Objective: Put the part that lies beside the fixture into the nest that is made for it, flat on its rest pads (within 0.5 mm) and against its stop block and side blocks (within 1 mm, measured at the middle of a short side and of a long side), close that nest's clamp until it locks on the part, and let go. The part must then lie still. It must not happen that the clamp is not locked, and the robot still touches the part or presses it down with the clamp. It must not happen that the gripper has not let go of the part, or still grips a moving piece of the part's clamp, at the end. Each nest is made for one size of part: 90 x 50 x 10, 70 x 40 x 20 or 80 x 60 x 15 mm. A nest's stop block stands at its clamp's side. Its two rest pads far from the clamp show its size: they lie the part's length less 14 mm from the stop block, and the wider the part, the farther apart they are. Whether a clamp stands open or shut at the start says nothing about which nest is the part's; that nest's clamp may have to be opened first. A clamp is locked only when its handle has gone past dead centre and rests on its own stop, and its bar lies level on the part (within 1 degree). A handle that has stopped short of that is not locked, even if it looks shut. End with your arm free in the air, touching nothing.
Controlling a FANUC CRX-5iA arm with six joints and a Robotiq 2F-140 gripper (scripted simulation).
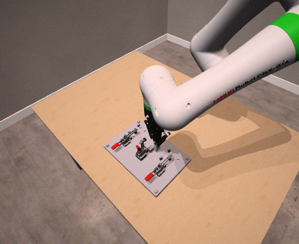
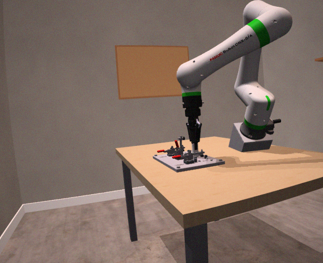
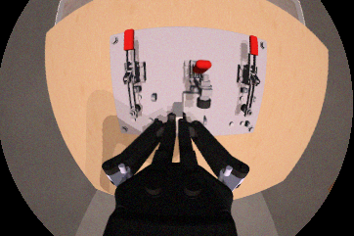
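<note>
My hand is 30 mm to the left of the grey part and 20 mm above it. Round my hand: grey fixture plate (50 mm ahead, 20 mm to the right, 50 mm below); clamp (60 mm ahead, 90 mm to the left, 10 mm below).
</note>
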